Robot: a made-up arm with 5 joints. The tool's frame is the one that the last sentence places.
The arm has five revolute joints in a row. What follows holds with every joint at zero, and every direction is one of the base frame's.
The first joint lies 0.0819 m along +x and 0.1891 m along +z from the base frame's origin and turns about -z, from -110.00 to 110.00 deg.
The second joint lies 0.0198 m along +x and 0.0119 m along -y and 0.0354 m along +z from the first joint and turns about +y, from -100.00 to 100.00 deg.
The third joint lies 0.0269 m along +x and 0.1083 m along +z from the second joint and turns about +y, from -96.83 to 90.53 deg.
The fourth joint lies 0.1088 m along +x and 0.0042 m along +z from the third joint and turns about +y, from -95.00 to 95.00 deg.
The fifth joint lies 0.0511 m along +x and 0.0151 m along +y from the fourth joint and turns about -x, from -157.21 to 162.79 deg.
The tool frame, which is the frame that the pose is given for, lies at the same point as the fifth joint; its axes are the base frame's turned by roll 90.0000, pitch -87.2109 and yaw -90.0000 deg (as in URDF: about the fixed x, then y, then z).
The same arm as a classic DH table. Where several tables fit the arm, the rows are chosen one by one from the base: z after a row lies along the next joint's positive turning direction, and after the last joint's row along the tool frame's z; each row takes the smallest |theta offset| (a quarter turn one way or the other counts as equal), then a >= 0, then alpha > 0; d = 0 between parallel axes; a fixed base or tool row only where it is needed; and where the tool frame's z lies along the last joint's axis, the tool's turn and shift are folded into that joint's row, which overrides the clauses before.
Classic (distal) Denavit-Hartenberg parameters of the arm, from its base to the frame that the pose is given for. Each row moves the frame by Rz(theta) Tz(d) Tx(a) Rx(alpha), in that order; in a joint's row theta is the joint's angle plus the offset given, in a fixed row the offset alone. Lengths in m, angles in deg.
base (fixed): theta0 0  d 0  a 0.0819  alpha 180
joint 1: theta0 0  d -0.2245  a 0.0198  alpha 90
joint 2: theta0 -76.05  d 0  a 0.1116  alpha 0
joint 3: theta0 73.84  d 0  a 0.1089  alpha 0
joint 4: theta0 -87.79  d 0.0032  a 0  alpha 90
joint 5: theta0 -2.79  d -0.0511  a 0  alpha 0
Joint limits (deg, base to tool): -110..110 -100..100 -96.83..90.53 -95..95 -157.21..162.79

